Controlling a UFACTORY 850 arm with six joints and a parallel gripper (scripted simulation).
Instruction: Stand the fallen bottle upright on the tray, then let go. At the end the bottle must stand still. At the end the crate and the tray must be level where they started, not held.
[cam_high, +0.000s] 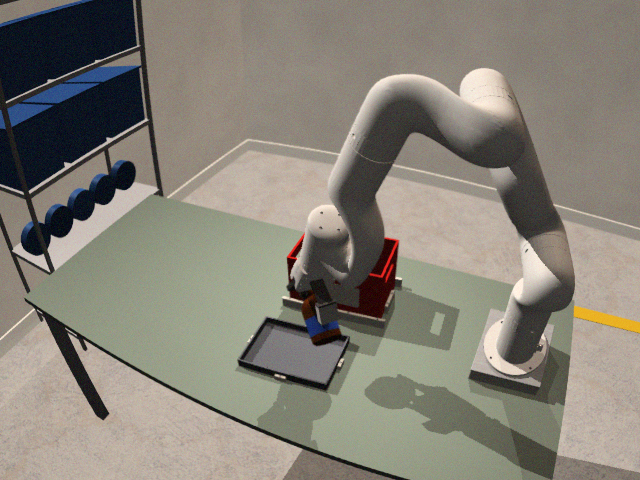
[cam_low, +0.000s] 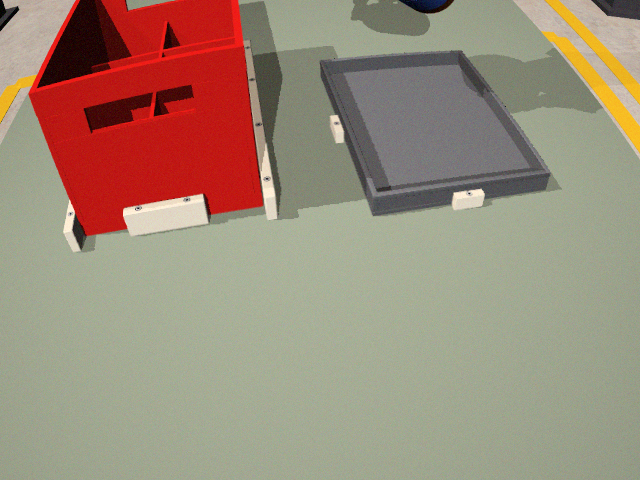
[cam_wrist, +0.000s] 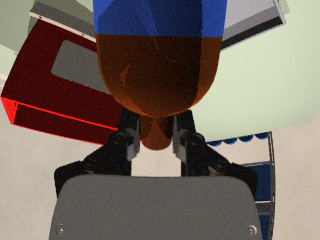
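Now: hand 3 cm to the right of the bottle, 3 cm past it and 3 cm above it. Also, from my hand: grey tray (20 cm below, 5 cm to the left, 3 cm ahead); red crate (24 cm to the right, 12 cm below, 2 cm ahead).
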